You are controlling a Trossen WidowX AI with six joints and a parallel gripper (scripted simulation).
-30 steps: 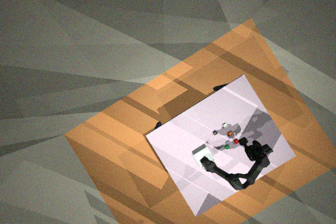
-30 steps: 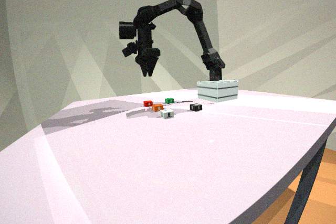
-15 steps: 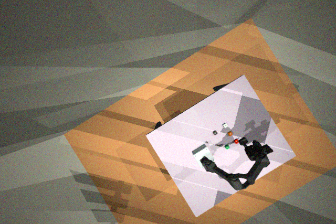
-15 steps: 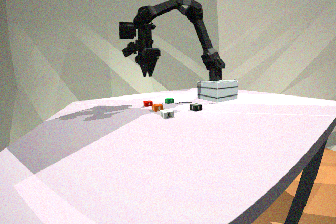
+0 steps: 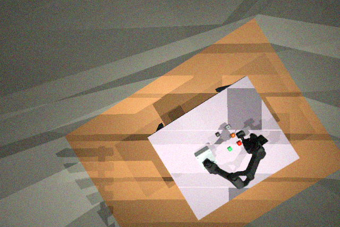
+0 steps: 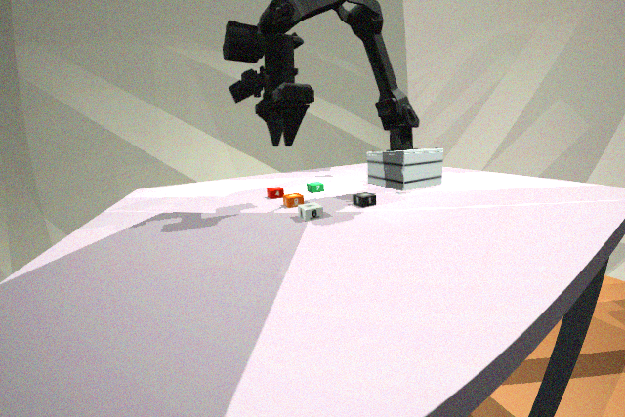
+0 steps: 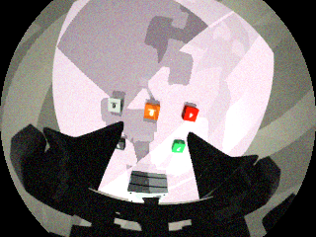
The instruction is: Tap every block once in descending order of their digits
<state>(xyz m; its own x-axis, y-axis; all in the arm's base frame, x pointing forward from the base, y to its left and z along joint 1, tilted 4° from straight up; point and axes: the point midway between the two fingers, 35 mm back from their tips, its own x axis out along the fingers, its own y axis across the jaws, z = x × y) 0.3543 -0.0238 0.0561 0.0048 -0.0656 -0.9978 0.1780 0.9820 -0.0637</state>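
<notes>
My gripper tip is 11 cm above the orange block, 1 cm to the right of it and 1 cm past it. The rest, counted from my gripper tip: green block (12 cm behind, 11 cm below, 6 cm to the right); then red block (11 cm below, 8 cm to the right, 2 cm behind); then white block (11 cm below, 10 cm to the left, 1 cm ahead).
</notes>
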